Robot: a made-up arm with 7 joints.
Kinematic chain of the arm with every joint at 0, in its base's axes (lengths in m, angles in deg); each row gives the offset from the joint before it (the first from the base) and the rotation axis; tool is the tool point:
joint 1: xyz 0 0.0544 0 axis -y
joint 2: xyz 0 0.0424 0 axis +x
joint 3: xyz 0 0 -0.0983 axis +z
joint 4: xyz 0 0 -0.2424 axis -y
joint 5: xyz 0 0 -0.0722 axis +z
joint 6: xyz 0 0 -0.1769 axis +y
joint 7: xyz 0 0 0 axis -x
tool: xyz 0 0 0
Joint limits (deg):
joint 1: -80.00..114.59
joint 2: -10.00..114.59
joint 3: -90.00..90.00
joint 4: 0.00..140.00
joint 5: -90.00..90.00
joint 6: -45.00..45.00
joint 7: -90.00..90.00
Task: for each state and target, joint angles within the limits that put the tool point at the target. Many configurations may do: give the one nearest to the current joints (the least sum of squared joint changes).
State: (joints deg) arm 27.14 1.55 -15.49 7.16 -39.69 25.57 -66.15
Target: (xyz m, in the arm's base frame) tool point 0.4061 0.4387 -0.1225
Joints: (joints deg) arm 48.40 42.07 -1.35 45.63 -39.69 25.57 -66.15
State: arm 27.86 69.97 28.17 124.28 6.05 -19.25 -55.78
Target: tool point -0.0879 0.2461 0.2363
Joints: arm 51.06 106.69 52.06 122.93 6.05 -19.25 -55.78
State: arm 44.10 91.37 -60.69 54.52 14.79 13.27 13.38
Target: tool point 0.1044 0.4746 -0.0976
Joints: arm 32.81 107.48 -81.92 95.06 14.79 13.27 13.38
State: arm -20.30 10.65 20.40 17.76 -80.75 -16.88 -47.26
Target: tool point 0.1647 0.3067 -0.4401
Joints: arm -4.73 17.15 20.57 59.27 -80.75 -16.88 -47.26
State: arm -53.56 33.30 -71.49 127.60 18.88 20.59 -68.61
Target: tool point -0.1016 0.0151 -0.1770
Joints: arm -46.28 22.26 -68.93 139.88 18.88 20.59 -68.61
